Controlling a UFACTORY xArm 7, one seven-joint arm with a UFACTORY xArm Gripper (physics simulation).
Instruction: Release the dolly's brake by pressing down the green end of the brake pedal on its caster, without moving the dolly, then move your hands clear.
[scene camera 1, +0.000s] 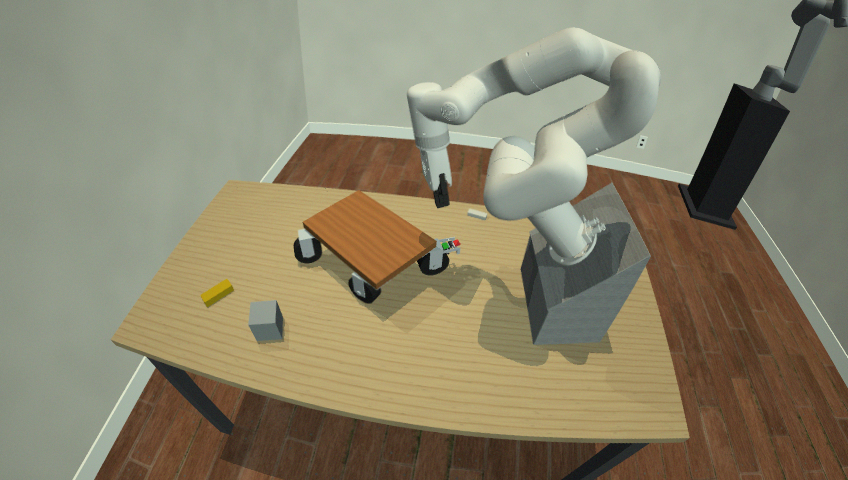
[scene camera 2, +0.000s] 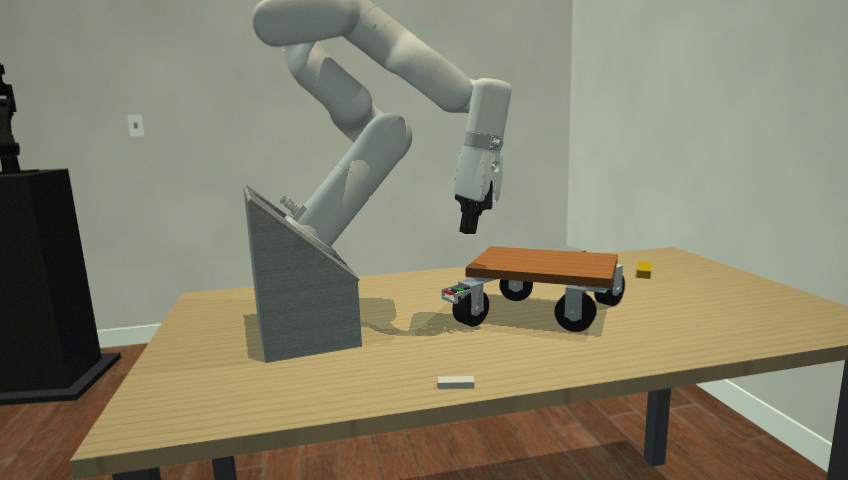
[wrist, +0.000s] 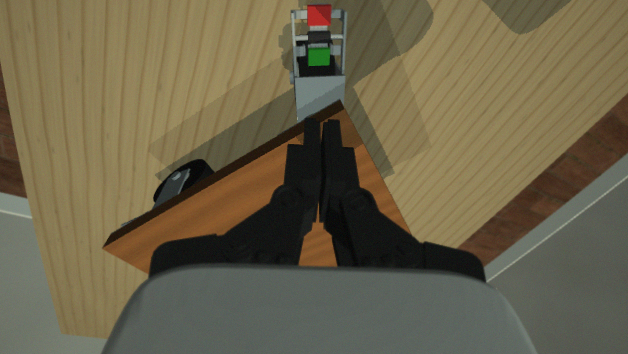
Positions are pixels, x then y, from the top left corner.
Labels:
The gripper shows in scene camera 1 (442, 205), in scene camera 2 and in the wrist view. A dolly shows in scene camera 1, in scene camera 2 (517, 268) and in the wrist view. The same spot on the dolly: (wrist: 192, 201) is (scene camera 1: 388, 211). One and the same spot on the gripper: (scene camera 2: 471, 210) is (wrist: 274, 206).

